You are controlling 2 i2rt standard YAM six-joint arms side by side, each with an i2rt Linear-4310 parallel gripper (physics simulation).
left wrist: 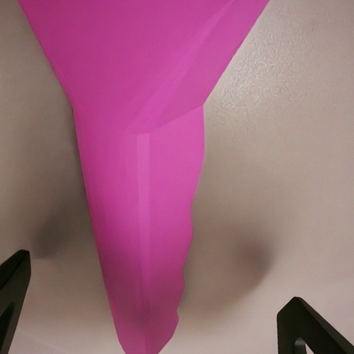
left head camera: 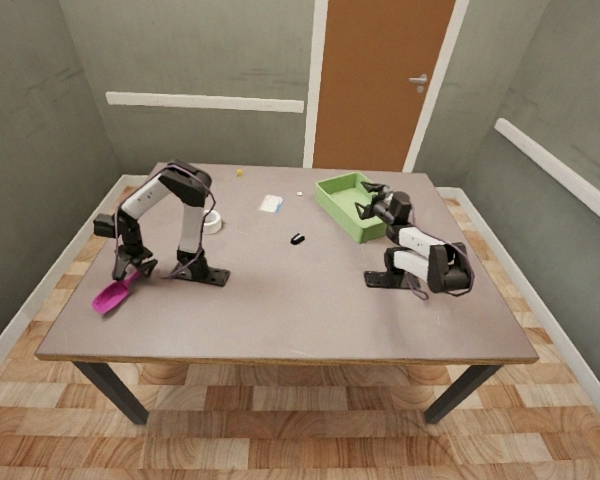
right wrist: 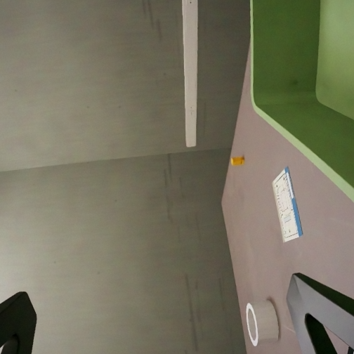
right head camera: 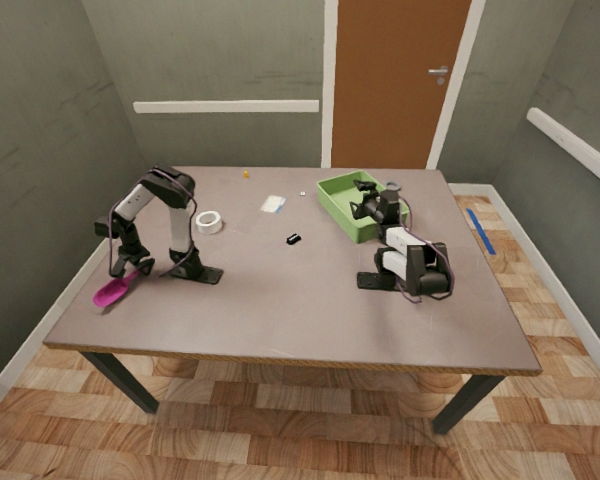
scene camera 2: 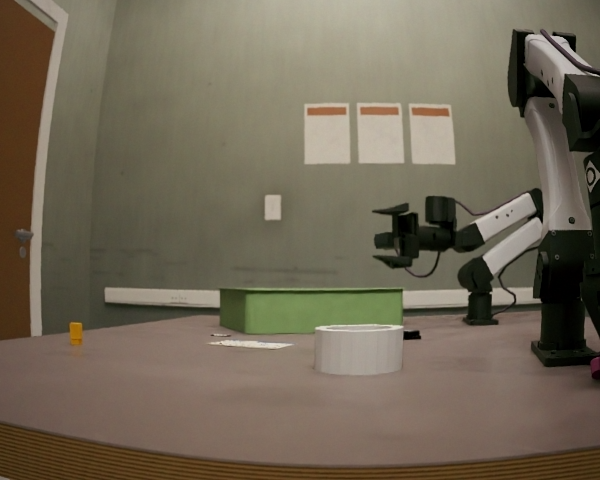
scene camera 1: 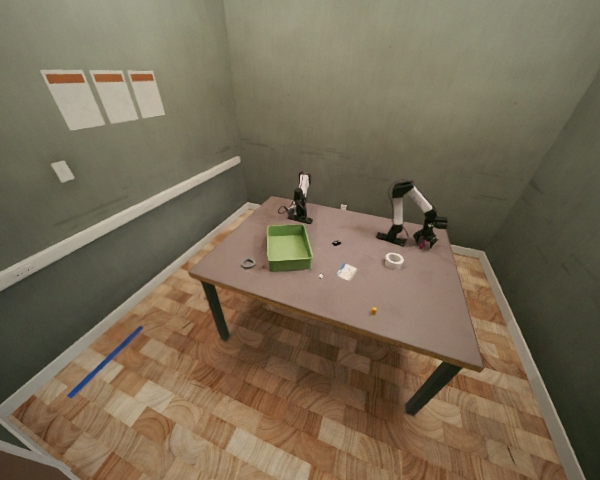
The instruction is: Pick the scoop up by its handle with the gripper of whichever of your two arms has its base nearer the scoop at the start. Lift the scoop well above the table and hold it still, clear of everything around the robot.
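Frame: origin at the left arm's base, x left, y back, z up, level; millimetres.
Seen in the pictures: left gripper, fingertip midpoint: [left head camera: 138, 270] [right head camera: 140, 268] [scene camera 1: 423, 245]; right gripper, fingertip midpoint: [left head camera: 358, 192] [right head camera: 352, 191] [scene camera 2: 373, 233] [scene camera 1: 304, 215]; left arm's base, origin of the base link: [left head camera: 200, 274] [right head camera: 196, 273] [scene camera 2: 561, 354] [scene camera 1: 390, 239]; right arm's base, origin of the base link: [left head camera: 391, 281] [right head camera: 385, 282] [scene camera 2: 479, 322].
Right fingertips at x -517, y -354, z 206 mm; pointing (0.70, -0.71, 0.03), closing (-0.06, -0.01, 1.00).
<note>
Offsets run from my right fingertips to a thing's middle.
The magenta scoop @[dx +741, dy +472, dz -188 mm] [left head camera: 111, 297] [right head camera: 111, 292] [left wrist: 145, 200] lies at the left of the table in the head views, bowl toward the near left corner, handle toward the left arm. A bit of it shows in scene camera 1 [scene camera 1: 422, 244] and at the right edge of scene camera 2 [scene camera 2: 595, 367]. My left gripper [left head camera: 133, 275] [right head camera: 132, 272] [left wrist: 169, 290] is open, pointing down low over the handle, with one finger on each side of it and gaps between. My right gripper [left head camera: 361, 195] [right head camera: 354, 195] [scene camera 2: 375, 234] [right wrist: 160, 300] is open and empty, raised by the green bin.
The green bin @[dx -27, dy -152, dz -162 mm] [left head camera: 340, 218] [right head camera: 338, 217] [scene camera 1: 290, 263] stands before the right arm. A white tape roll @[dx +588, dy +97, dz -182 mm] [right head camera: 208, 229] [scene camera 1: 394, 266] [scene camera 2: 358, 352] is beyond the left arm's base. A black clip @[dx +211, dy +100, dz -199 mm] [left head camera: 297, 239], a card @[dx +369, dy -124, dz -206 mm] [left head camera: 270, 203], a yellow piece @[dx +587, dy -323, dz -190 mm] [left head camera: 239, 173] and a grey ring @[dx -163, dy -384, dz -198 mm] [scene camera 1: 244, 263] also lie on the table.
</note>
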